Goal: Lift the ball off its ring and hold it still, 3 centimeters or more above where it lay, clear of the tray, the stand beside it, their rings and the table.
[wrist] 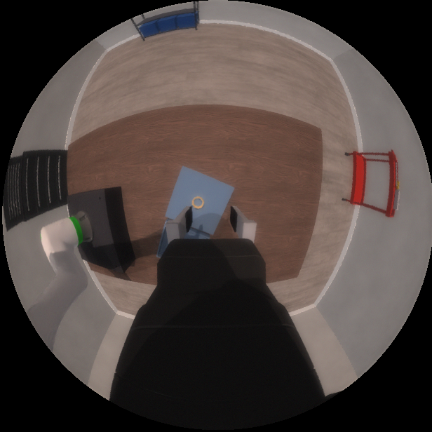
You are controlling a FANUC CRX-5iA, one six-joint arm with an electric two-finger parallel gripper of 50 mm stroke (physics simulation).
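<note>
A flat, square blue stand (215, 192) lies on the brown table (260, 155), a little above the middle of the wrist view. A thin yellow-orange ring (193, 202) lies on it, with blue surface showing inside. Part of the blue walled tray (161, 245) shows beside the stand, at the lower left; my gripper and its body hide most of it. The ball does not show in this view. My gripper (211, 213) is open with nothing between its fingers. Its fingertips appear over the lower edge of the stand and the table to its right, with the ring just beyond the left fingertip.
A dark pedestal (107, 220) with the white arm (56, 237) stands at the left. A black slatted object (42, 182) is at the far left. A red cart (358, 177) stands at the right beyond the table. A rack with blue bins (170, 25) is at the top.
</note>
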